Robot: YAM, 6 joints.
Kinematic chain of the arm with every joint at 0, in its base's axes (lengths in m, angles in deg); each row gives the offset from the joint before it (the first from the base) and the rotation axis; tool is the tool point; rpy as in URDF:
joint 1: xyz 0 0 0.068 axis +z
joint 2: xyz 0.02 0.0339 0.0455 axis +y
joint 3: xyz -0.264 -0.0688 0 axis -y
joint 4: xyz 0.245 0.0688 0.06 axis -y
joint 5: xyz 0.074 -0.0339 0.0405 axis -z
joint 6: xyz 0.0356 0 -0.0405 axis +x
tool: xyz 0 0 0 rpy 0 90 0
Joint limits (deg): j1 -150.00..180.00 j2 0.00..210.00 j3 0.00..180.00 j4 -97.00..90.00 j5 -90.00..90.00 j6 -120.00..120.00
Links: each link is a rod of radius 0.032 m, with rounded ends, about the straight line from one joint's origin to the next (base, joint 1, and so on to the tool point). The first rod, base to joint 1, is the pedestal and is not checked.
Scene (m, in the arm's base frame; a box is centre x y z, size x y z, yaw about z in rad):
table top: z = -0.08
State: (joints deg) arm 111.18 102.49 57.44 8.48 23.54 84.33
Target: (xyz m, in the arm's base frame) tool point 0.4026 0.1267 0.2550
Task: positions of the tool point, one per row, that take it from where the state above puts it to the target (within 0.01 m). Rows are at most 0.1 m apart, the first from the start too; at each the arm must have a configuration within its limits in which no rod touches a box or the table.
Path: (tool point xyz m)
1: -0.0400 0.3840 0.1873
2: 0.0488 0.3900 0.1981
3: 0.1381 0.3751 0.2092
4: 0.2228 0.3394 0.2204
5: 0.2980 0.2841 0.2318
6: 0.3592 0.2120 0.2434
7: 0.4026 0.1267 0.2550

